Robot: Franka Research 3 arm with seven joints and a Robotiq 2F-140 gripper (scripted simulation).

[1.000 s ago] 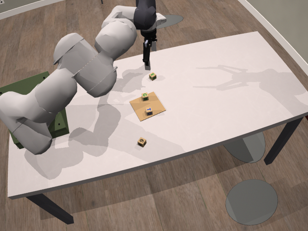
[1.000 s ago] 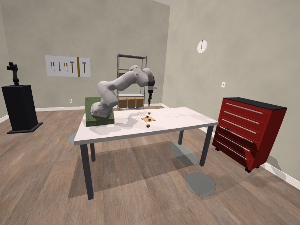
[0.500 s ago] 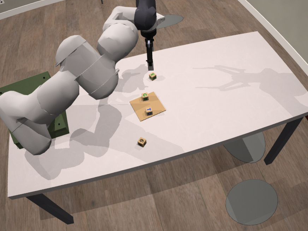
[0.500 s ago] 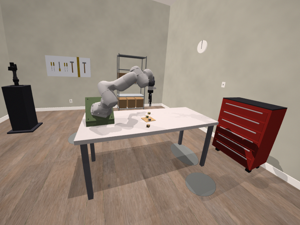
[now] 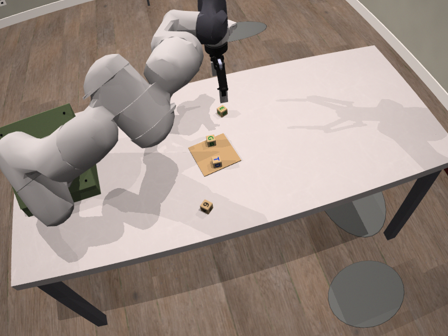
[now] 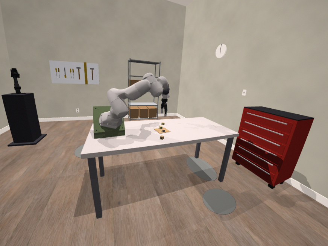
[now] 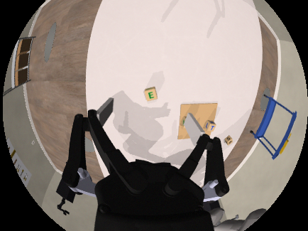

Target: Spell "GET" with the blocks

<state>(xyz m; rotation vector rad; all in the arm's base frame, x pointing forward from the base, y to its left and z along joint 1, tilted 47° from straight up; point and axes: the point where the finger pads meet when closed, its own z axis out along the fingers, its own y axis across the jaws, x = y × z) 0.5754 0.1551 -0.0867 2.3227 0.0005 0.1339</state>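
The E block is 130 mm below my hand. The rest, counted from my hand: tan mat (70 mm behind, 180 mm to the right, 140 mm below); then T block (80 mm behind, 230 mm to the right, 120 mm below); then G block (70 mm behind, 130 mm to the right, 120 mm below).
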